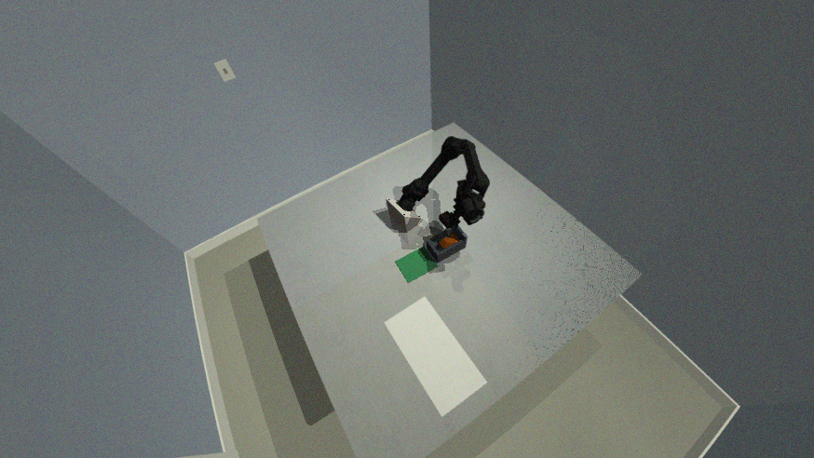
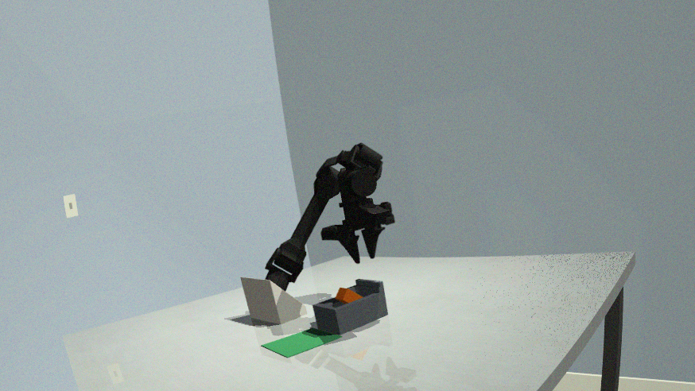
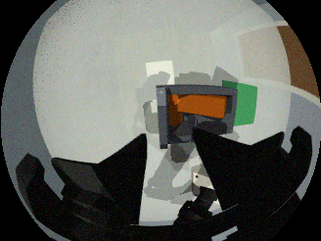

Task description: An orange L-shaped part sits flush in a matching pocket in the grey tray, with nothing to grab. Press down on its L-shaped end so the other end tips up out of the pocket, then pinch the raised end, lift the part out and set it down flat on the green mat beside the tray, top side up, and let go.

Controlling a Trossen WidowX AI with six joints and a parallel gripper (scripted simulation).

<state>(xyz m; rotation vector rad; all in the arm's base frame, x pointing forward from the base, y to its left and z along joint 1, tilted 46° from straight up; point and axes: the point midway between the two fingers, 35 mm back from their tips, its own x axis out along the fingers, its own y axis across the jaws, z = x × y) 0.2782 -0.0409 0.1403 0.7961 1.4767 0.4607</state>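
The orange L-shaped part is 10 mm behind my gripper tip, 40 mm to the right of it and 100 mm below it. From my gripper tip the other things lie so: green mat 50 mm behind, 210 mm to the right, 160 mm below.
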